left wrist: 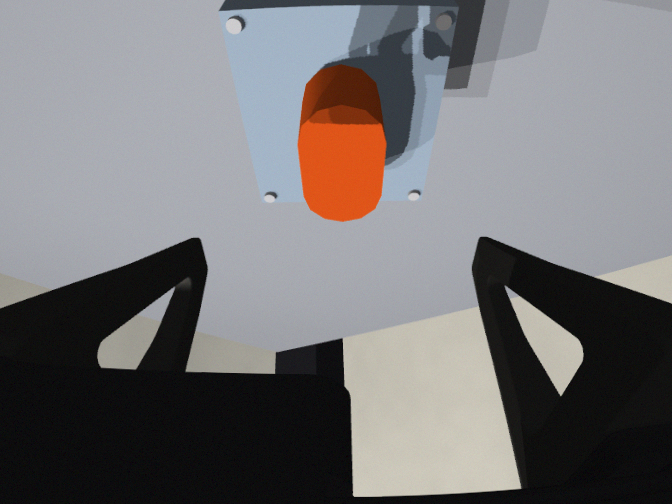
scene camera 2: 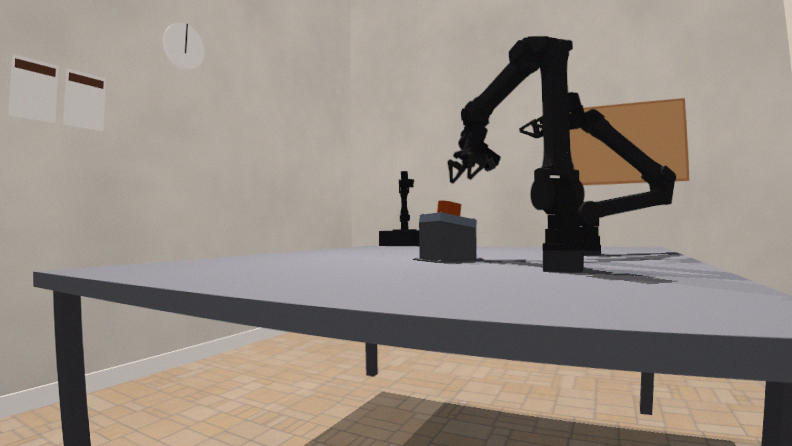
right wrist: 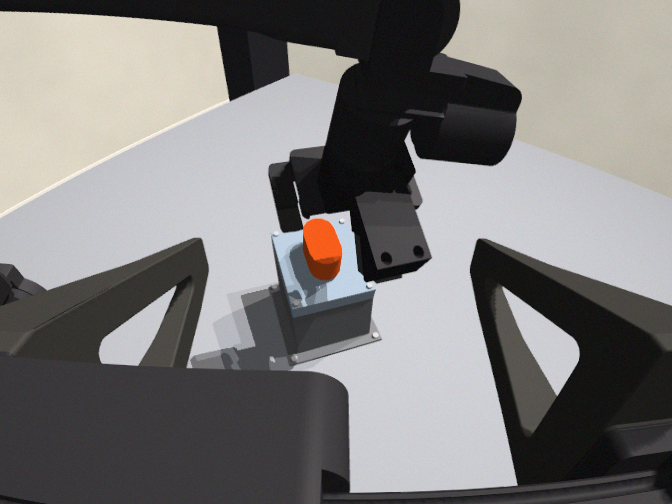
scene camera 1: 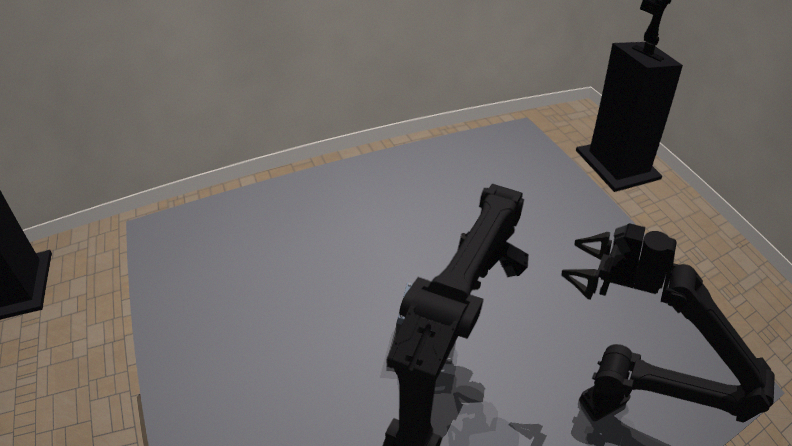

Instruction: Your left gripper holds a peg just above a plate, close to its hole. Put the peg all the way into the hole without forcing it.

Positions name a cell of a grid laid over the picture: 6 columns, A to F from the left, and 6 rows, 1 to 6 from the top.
Labels:
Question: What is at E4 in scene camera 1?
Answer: My right gripper.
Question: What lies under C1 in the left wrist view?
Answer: A light blue plate.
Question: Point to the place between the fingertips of my left gripper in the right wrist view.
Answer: At C3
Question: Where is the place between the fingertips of my right gripper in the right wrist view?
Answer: D4

